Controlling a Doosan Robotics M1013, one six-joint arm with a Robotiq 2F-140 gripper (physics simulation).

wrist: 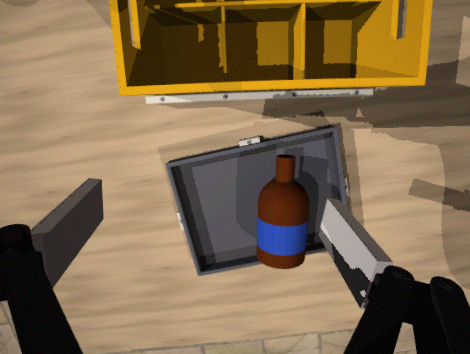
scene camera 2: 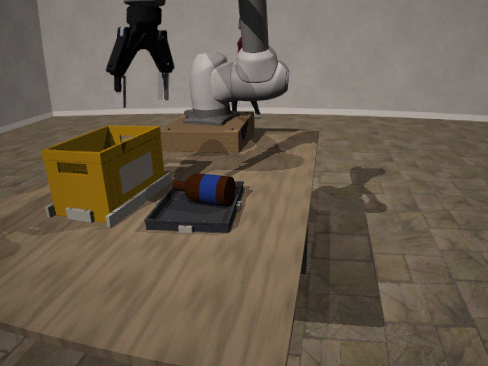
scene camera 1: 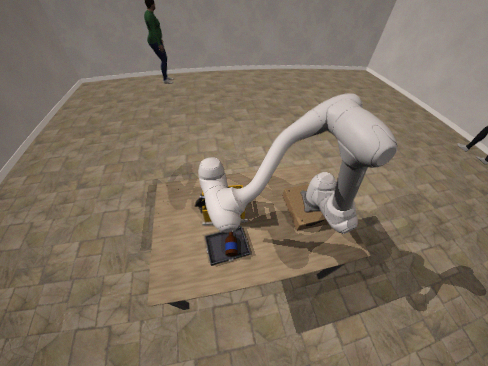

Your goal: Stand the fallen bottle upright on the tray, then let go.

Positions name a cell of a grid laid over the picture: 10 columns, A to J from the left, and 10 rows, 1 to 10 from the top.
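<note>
My gripper is here in the view of scene camera 2, at my gripper (scene camera 2: C3). The wrist view shows me the same gripper (wrist: E6).
</note>
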